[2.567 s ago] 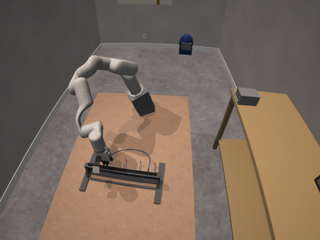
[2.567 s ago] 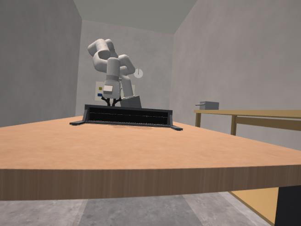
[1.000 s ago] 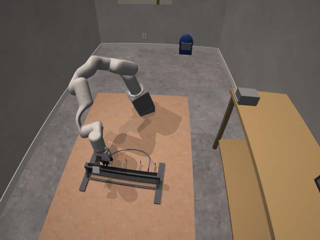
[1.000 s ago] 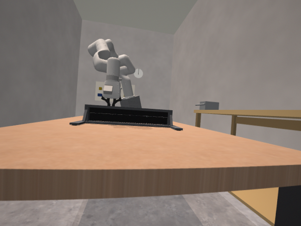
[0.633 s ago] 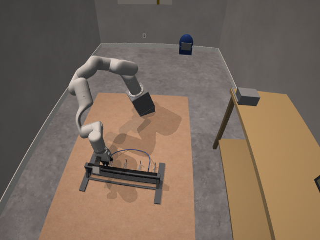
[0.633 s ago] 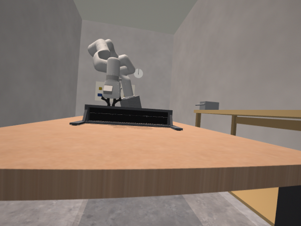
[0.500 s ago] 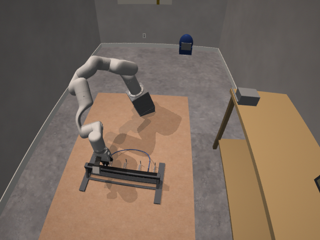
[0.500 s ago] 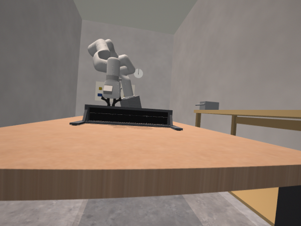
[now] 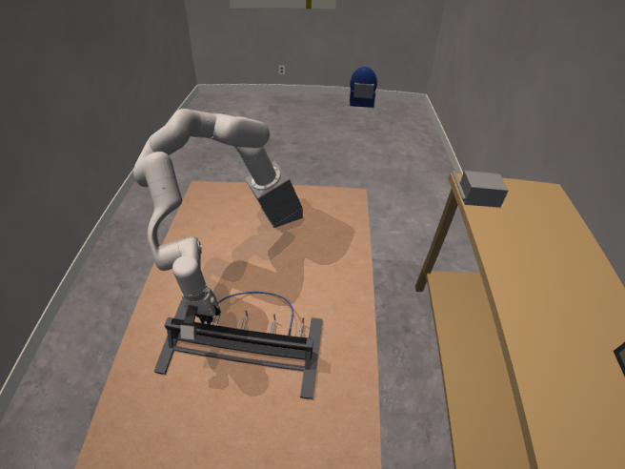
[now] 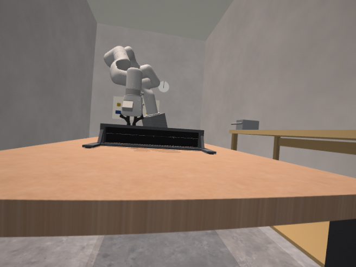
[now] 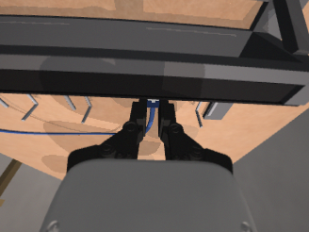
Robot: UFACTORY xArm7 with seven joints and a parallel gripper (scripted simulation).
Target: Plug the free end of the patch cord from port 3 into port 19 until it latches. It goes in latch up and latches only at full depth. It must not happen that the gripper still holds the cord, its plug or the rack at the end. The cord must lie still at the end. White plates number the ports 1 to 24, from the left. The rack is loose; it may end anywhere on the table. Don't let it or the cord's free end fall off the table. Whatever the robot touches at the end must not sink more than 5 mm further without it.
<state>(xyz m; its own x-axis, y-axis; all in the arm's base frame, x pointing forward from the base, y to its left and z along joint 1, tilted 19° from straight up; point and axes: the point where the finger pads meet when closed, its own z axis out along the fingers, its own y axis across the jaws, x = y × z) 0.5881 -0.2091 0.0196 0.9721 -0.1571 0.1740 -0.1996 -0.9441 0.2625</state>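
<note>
My hand is 20 mm short of the cord end and 10 mm above it.
</note>
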